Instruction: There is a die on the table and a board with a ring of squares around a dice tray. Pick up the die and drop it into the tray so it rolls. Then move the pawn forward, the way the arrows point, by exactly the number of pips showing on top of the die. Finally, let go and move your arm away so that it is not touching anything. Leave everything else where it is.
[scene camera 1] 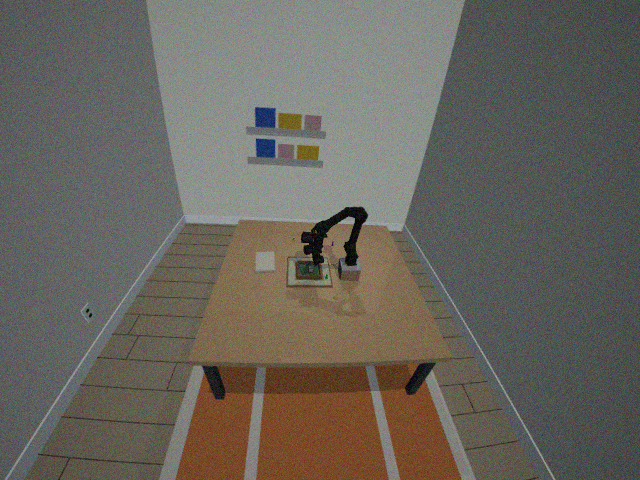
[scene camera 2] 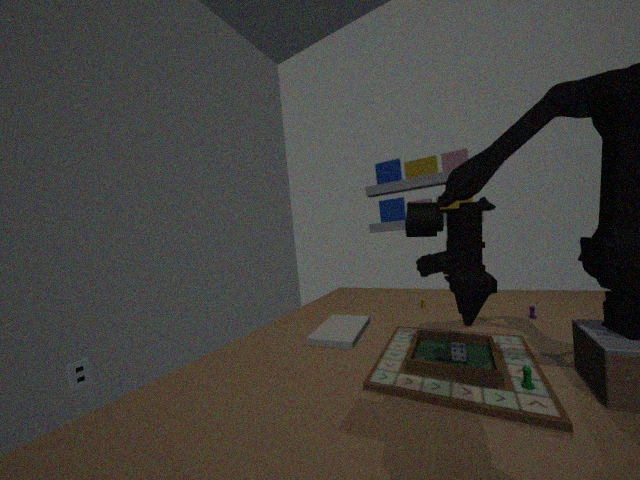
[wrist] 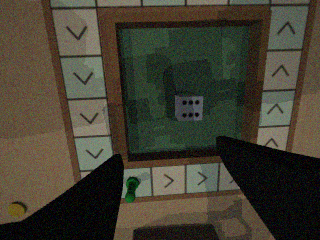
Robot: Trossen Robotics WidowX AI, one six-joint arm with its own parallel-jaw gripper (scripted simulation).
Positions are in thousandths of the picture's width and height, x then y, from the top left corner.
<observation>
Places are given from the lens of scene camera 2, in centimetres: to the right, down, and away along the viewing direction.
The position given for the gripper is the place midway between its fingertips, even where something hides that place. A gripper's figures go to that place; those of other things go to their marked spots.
gripper (scene camera 2: 726, 666): 27, 15, 45
flat white box (scene camera 2: 532, 691): 6, 25, 67
dice tray (scene camera 2: 748, 743): 32, 24, 48
The marked spots on the dice tray and the flat white box are 33 cm apart.
</observation>
